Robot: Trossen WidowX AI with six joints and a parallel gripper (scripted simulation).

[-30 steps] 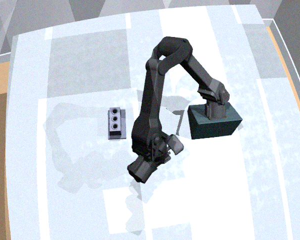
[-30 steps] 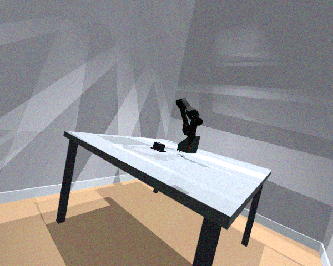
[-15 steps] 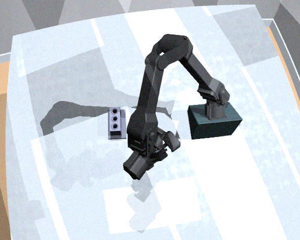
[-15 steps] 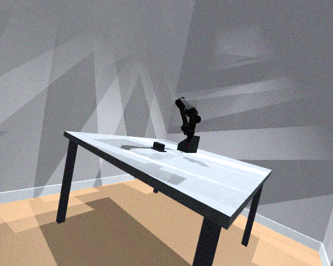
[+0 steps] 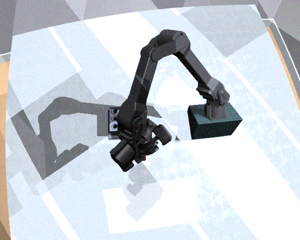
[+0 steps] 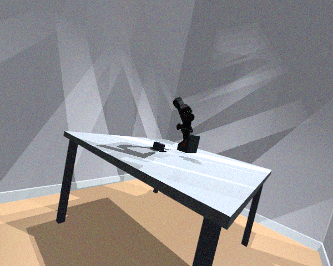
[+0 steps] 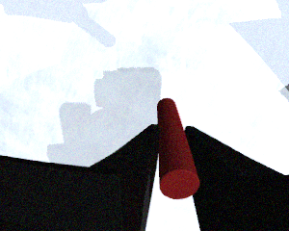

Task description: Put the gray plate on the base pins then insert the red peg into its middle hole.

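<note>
My gripper tip is 170 mm to the left of the gray plate, 80 mm short of it and 70 mm above it. Round my gripper tip: red peg (right at my gripper tip); then base (170 mm to the right, 110 mm below, 80 mm ahead).
</note>
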